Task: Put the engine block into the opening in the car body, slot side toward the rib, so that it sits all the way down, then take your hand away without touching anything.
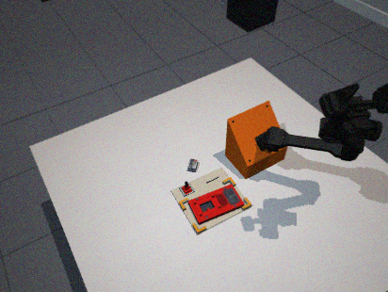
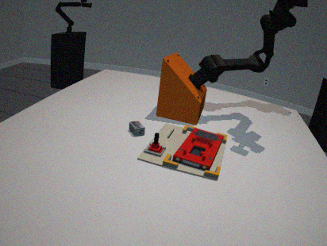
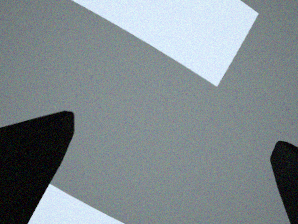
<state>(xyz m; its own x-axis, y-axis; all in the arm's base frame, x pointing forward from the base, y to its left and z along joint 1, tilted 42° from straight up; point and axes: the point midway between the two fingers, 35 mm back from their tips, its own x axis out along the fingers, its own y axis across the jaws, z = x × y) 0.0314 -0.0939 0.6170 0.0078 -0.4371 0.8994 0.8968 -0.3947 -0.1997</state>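
Now: the engine block 210 mm ahead of my gripper tip, 490 mm to the right of it and 670 mm below it.
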